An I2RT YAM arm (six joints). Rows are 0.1 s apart.
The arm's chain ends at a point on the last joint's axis. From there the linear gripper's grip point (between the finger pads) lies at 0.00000 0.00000 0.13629 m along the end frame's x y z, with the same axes.
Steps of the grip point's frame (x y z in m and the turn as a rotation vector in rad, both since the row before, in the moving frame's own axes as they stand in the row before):
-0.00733 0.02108 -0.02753 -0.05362 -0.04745 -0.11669
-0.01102 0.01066 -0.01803 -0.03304 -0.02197 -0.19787
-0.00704 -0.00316 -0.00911 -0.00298 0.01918 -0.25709
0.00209 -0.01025 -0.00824 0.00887 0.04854 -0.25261
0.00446 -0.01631 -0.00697 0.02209 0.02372 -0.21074
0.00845 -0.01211 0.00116 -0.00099 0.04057 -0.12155
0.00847 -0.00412 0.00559 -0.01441 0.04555 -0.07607
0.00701 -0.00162 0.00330 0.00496 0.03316 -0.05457
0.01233 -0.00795 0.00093 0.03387 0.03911 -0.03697
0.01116 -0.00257 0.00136 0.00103 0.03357 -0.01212
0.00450 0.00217 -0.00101 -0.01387 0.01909 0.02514
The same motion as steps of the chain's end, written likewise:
-0.00131 0.01342 -0.02718 -0.05362 -0.04745 -0.11669
-0.00849 0.00589 -0.01792 -0.03304 -0.02197 -0.19787
-0.00968 -0.00323 -0.00908 -0.00298 0.01918 -0.25709
-0.00430 -0.00822 -0.00807 0.00887 0.04854 -0.25261
0.00157 -0.01298 -0.00690 0.02209 0.02372 -0.21074
0.00293 -0.01191 0.00127 -0.00099 0.04057 -0.12155
0.00220 -0.00585 0.00575 -0.01441 0.04555 -0.07607
0.00251 -0.00082 0.00338 0.00496 0.03316 -0.05457
0.00709 -0.00324 0.00111 0.03387 0.03911 -0.03697
0.00659 -0.00240 0.00144 0.00103 0.03357 -0.01212
0.00192 0.00025 -0.00097 -0.01387 0.01909 0.02514

